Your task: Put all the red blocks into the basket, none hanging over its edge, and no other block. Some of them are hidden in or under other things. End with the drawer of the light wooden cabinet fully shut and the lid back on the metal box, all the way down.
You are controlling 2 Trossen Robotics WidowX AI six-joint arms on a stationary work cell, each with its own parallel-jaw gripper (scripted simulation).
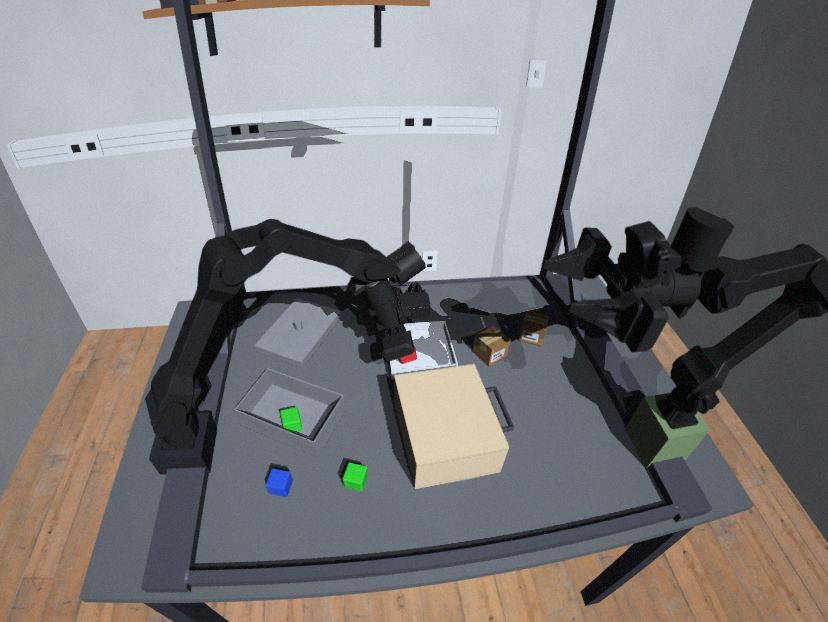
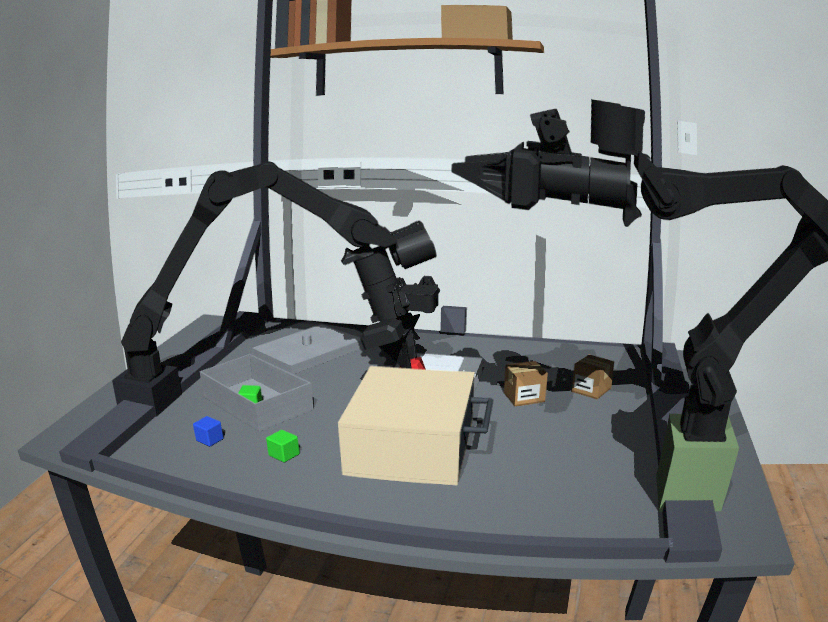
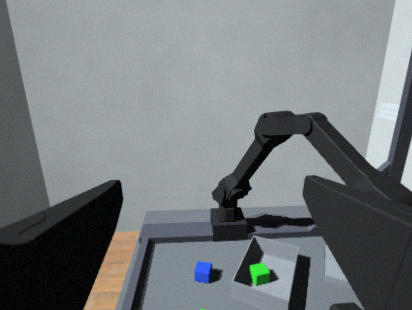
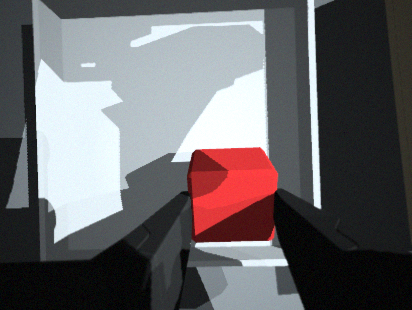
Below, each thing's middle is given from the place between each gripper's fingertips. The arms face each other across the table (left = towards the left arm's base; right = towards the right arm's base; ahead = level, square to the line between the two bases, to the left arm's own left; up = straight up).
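Labels:
Right hand: 24 cm to the left of the grey lid (image 1: 295, 336), 10 cm past it, 6 cm above it. From my right hand: light wooden cabinet (image 2: 402, 424), 20 cm ahead, 7 cm to the left, 4 cm below; drawer (image 2: 465, 430), 19 cm ahead, 10 cm to the left, 4 cm below; white basket (image 1: 434, 350), 3 cm behind, 4 cm to the left, 7 cm below.
From my left hand: metal box (image 1: 273, 391), a good way behind, far to the right, far below; white basket, 300 mm behind, 160 mm to the right, 410 mm below; drawer, 80 mm behind, 100 mm to the right, 390 mm below; light wooden cabinet, 80 mm behind, 130 mm to the right, 390 mm below. Drawer, by its middle: nearer to my right hand than to my left hand.

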